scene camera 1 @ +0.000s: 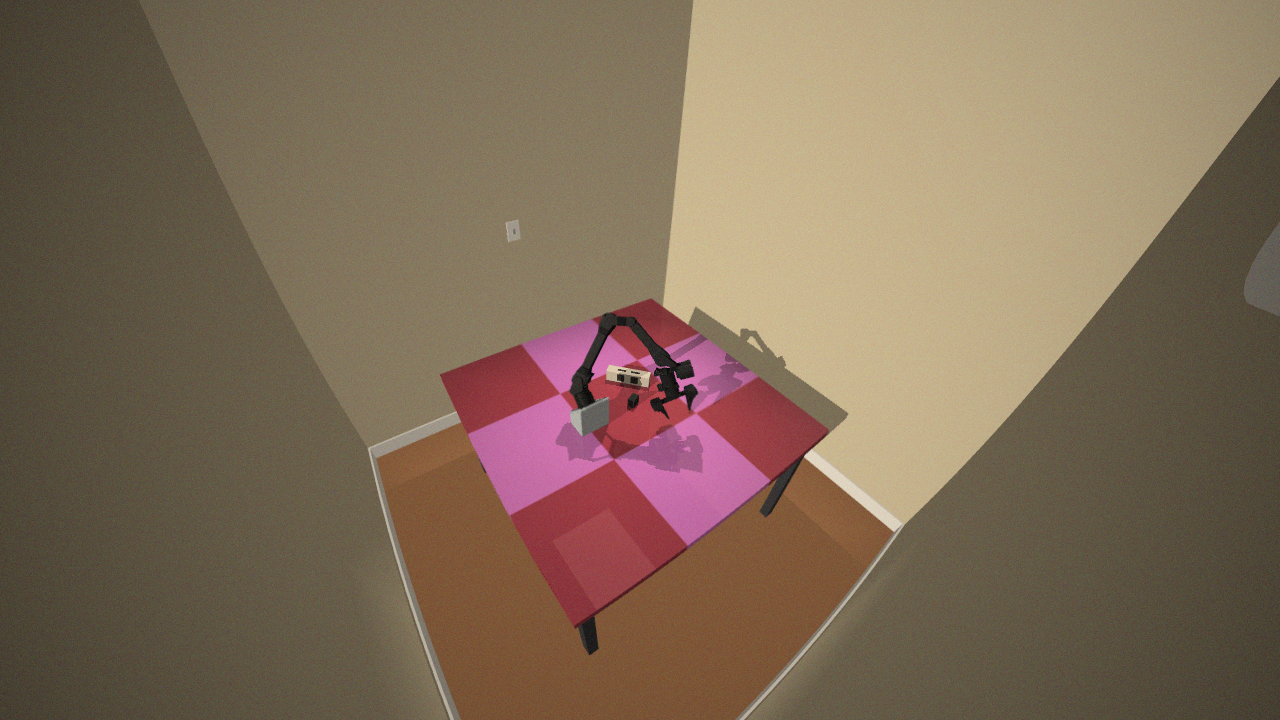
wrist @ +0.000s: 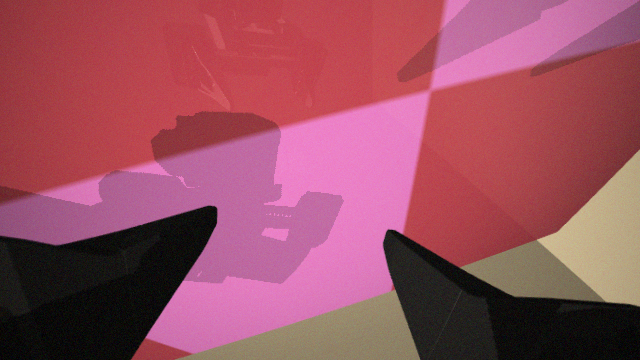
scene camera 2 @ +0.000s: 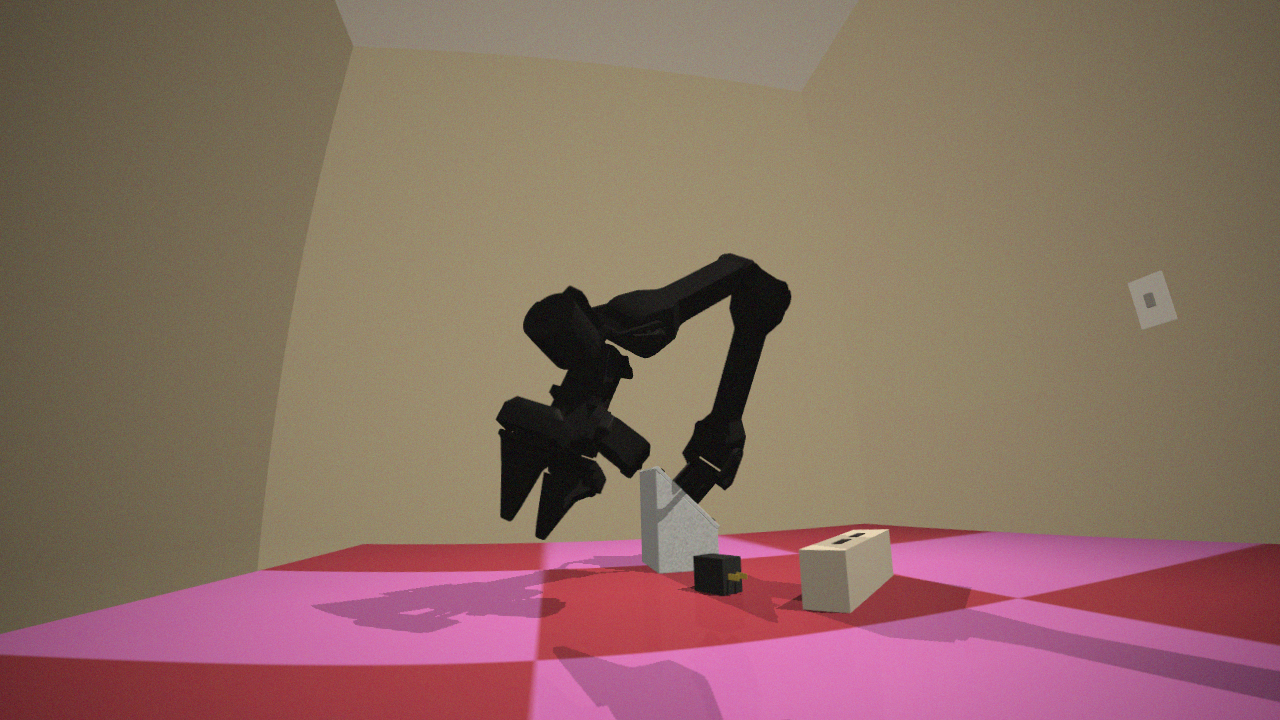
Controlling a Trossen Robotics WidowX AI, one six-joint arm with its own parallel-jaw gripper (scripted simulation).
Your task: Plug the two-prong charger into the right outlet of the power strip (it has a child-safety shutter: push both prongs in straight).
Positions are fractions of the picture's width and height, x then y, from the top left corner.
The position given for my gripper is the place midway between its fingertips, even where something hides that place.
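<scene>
There's a two-prong charger (scene camera 2: 0.56, 0.80) in the scene, though in the wrist view the charger is out of frame. As for my gripper (scene camera 2: 0.41, 0.74), it's open and holds nothing, and you'd find the gripper again at (wrist: 0.47, 0.63).
</scene>
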